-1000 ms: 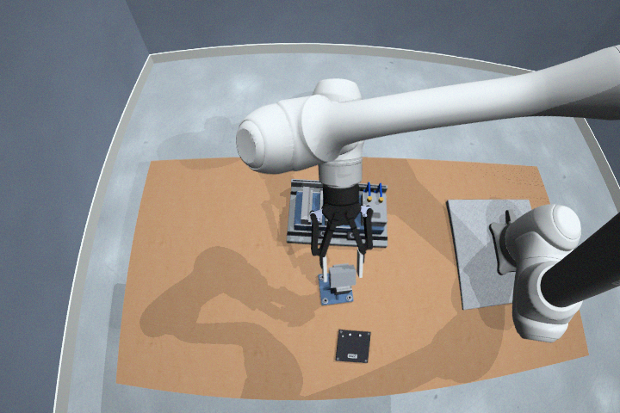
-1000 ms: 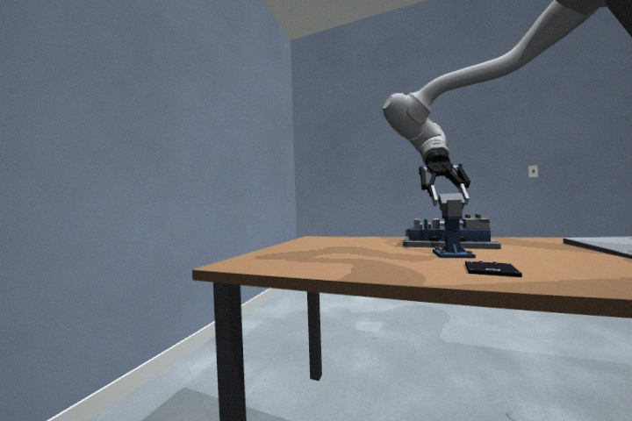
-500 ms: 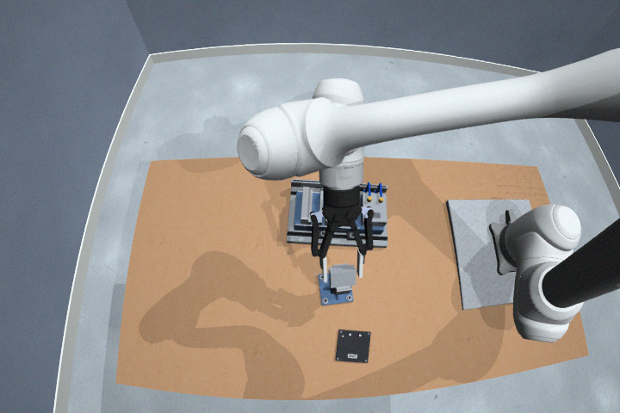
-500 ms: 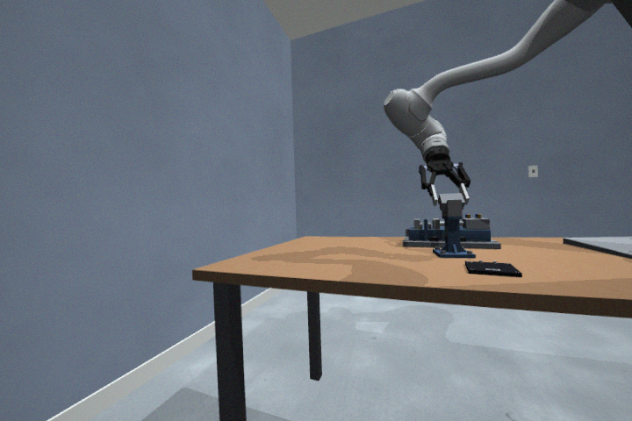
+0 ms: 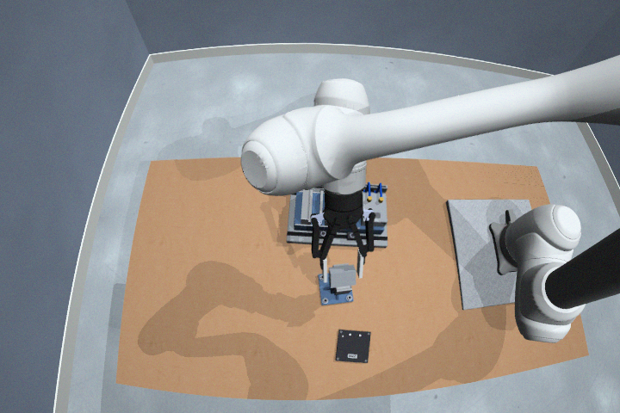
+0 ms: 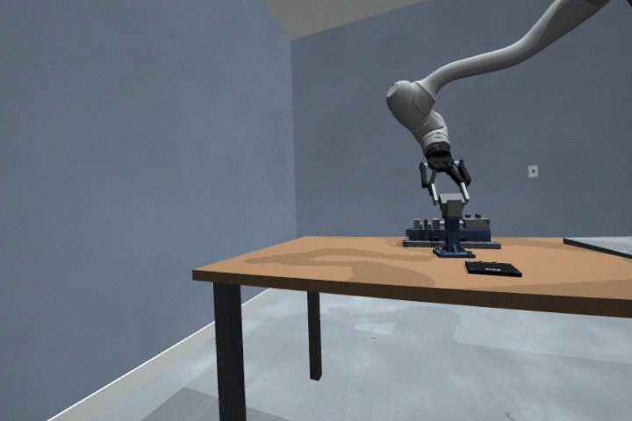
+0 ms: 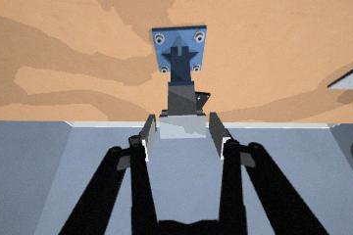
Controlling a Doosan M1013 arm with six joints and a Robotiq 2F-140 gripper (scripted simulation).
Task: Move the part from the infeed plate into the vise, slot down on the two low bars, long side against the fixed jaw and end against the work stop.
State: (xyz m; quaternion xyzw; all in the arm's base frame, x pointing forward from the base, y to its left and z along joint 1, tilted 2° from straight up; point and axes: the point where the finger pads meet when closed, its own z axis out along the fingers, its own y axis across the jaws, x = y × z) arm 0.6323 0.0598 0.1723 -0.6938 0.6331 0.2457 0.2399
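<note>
Now: the part 2 cm below my hand and 1 cm to the left of it. From my hand the other things lie so: cylinder rod 20 cm to the right, 10 cm below, 4 cm behind; work stop 16 cm to the right, 9 cm below, 5 cm ahead; V-block post 12 cm below, 2 cm to the left.
</note>
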